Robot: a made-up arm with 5 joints.
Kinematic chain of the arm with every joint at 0, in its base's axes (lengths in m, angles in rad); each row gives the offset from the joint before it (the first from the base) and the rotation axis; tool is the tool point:
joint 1: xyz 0 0 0.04 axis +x
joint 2: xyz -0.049 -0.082 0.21 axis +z
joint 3: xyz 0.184 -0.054 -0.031 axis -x
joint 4: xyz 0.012 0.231 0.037 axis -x
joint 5: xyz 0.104 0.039 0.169 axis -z
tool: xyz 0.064 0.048 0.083
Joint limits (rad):
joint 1: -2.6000..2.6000
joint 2: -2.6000..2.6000
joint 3: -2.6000..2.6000
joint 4: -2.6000..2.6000
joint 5: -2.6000..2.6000
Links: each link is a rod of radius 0.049 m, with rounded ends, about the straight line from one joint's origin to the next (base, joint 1, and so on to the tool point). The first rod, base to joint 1, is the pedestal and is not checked.
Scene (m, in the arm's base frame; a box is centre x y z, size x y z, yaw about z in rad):
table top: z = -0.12
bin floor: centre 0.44 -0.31 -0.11 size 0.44 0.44 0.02 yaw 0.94
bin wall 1: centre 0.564 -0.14 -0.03 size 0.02 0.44 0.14 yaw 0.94
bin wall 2: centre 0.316 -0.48 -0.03 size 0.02 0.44 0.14 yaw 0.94
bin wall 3: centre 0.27 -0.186 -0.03 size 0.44 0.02 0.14 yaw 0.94
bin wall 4: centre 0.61 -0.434 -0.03 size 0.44 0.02 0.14 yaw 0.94
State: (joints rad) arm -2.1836 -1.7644 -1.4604 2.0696 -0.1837
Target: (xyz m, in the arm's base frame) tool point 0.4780 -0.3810 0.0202
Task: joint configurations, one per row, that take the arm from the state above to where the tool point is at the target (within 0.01 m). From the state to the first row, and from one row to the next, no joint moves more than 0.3 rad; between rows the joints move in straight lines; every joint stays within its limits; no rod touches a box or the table.
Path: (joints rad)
1: -1.9067 -1.5248 -1.5870 1.8490 -0.1199
2: -1.6298 -1.2852 -1.7136 1.6285 -0.0562
3: -1.3529 -1.0457 -1.8403 1.4079 0.0076
4: -1.0760 -0.8061 -1.9669 1.1873 0.0714
5: -0.7992 -0.5665 -2.0935 0.9668 0.1351
6: -0.5223 -0.3269 -2.2201 0.7462 0.1989
7: -0.2454 -0.0873 -2.3468 0.5256 0.2627
8: 0.0315 0.1522 -2.4734 0.3051 0.3264
9: 0.3084 0.3918 -2.6000 0.0845 0.3902

